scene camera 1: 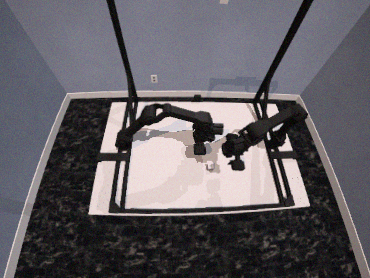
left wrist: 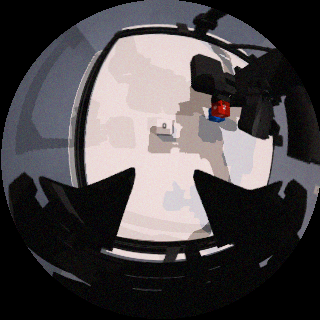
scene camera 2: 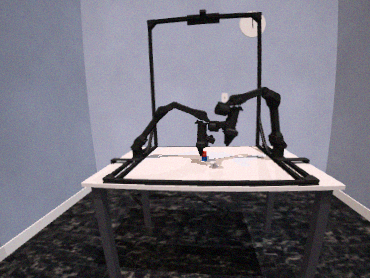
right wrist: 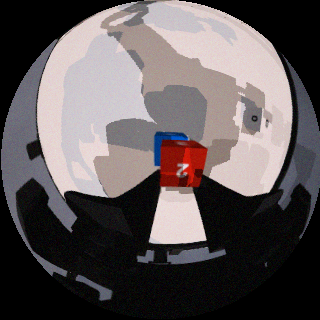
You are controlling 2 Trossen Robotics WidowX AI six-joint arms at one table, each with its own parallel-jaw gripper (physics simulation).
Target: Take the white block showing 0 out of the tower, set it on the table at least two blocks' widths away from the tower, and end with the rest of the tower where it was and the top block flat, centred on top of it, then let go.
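Places are measured from the left arm's base along level axes (x ahead, y left, z up), in centimetres.
Pixels of known places: left gripper, fingertip midpoint: [scene camera 1: 227, 158] [left wrist: 164, 172] [scene camera 2: 225, 145]; right gripper, fingertip midpoint: [scene camera 1: 196, 146] [left wrist: 217, 102] [scene camera 2: 200, 155] [right wrist: 176, 173]; left arm's base, link origin: [scene camera 1: 272, 144] [left wrist: 190, 247] [scene camera 2: 277, 156]; right arm's base, link origin: [scene camera 1: 124, 145] [left wrist: 198, 34] [scene camera 2: 138, 156] [right wrist: 160, 249].
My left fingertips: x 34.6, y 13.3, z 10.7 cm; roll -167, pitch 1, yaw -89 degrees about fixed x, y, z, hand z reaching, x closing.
Ahead of a thing's pixels: the offset from my left fingertips to its top centre. "spot": to the spot under its first point. Level surfaces: height alone.
The blue block @[dx +12.1, dy -13.0, dz -9.8 cm] [scene camera 2: 204, 159] [left wrist: 216, 118] [right wrist: 158, 150] stands on the table. My right gripper [scene camera 1: 200, 153] [scene camera 2: 201, 153] [right wrist: 176, 173] is shut on the red block @[dx +12.3, dy -12.3, dz -6.8 cm] [scene camera 2: 204, 153] [left wrist: 220, 108] [right wrist: 182, 162], which shows a 2, and holds it upright over the blue block. No gap shows between the two in scene camera 2; whether they touch I cannot tell. The white block showing 0 @[dx +7.0, dy +0.0, dz -9.8 cm] [scene camera 1: 210, 166] [scene camera 2: 214, 165] [left wrist: 164, 126] [right wrist: 253, 119] sits on the table, apart from the blue one. My left gripper [scene camera 1: 238, 168] [scene camera 2: 229, 144] [left wrist: 164, 172] is open and empty, raised above the table.
The black frame bars @[spot: dx +14.1, dy +23.2, dz -10.7 cm] [scene camera 1: 200, 209] [scene camera 2: 210, 181] run along the table's edge, with posts rising at both sides. The right arm [scene camera 1: 180, 112] [left wrist: 257, 95] reaches in near the left gripper, and both arms cast shadows over the blocks. The white tabletop @[dz -12.6 cm] [scene camera 1: 160, 185] extends around them.
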